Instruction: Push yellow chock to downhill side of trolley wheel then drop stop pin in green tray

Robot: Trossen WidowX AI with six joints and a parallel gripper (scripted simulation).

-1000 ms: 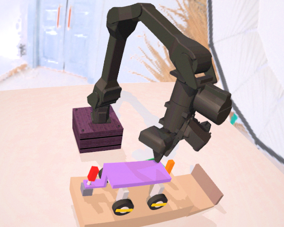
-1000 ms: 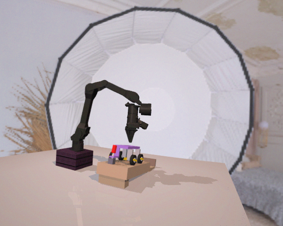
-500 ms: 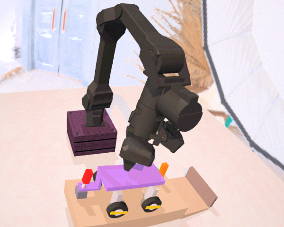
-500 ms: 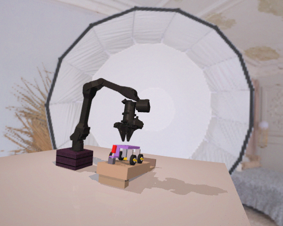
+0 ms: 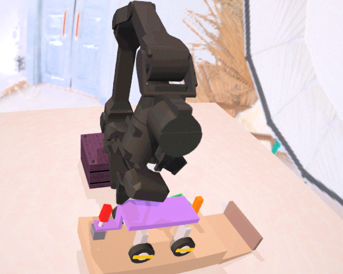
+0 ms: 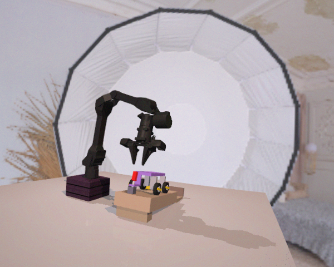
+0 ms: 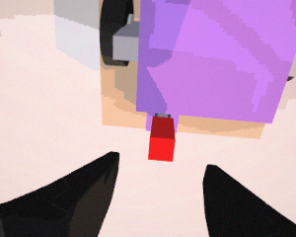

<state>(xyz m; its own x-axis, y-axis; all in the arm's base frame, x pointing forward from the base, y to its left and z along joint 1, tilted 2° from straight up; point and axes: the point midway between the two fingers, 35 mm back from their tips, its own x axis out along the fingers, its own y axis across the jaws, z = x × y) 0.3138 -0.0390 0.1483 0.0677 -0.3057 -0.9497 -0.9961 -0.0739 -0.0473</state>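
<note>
My gripper tip is now 60 mm above the red-headed stop pin and 30 mm to the left of it. Round my gripper tip: tan ramp 140 mm below, 80 mm to the left, 10 mm ahead; then yellow chock 170 mm to the left, 110 mm below, 40 mm behind; then purple trolley 80 mm to the left, 80 mm below, 10 mm ahead.
</note>
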